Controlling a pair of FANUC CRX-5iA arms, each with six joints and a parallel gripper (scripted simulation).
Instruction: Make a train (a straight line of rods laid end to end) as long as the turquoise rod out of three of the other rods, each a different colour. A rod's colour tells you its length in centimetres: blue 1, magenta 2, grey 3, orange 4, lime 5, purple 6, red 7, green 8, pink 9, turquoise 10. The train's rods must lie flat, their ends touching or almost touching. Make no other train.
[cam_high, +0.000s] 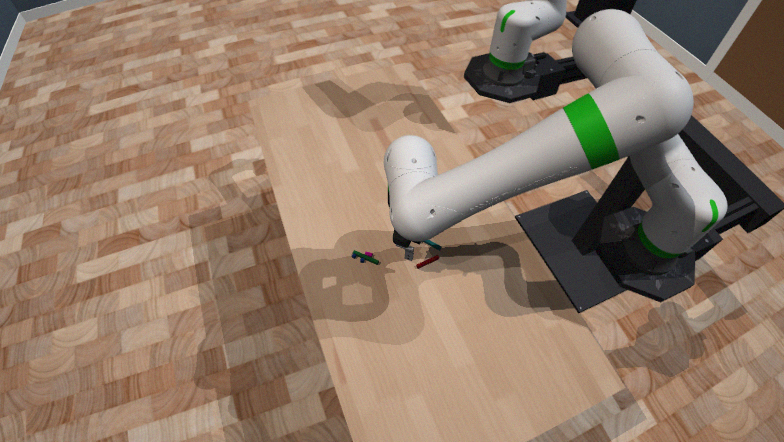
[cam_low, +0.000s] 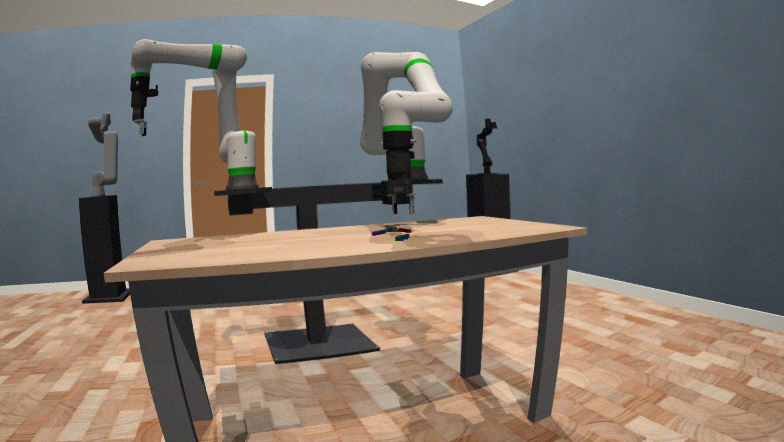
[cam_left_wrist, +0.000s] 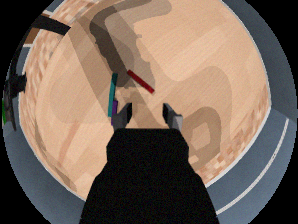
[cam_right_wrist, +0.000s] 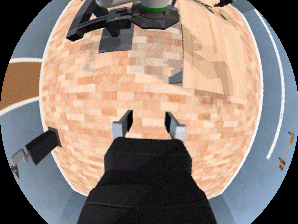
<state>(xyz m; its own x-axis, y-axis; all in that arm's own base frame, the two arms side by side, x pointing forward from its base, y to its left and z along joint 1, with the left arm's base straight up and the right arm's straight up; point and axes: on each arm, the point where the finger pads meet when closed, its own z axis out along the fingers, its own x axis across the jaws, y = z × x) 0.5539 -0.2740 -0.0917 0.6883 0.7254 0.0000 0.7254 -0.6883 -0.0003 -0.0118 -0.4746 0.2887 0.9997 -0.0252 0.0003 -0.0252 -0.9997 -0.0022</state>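
My left gripper is now 40 mm past the red rod, 20 mm to the right of it and 70 mm above it. Round my left hand: turquoise rod 70 mm behind, 50 mm to the right, 70 mm below; then magenta rod 110 mm ahead, 60 mm to the right, 70 mm below; then purple rod 30 mm behind, 70 mm to the right, 70 mm below.
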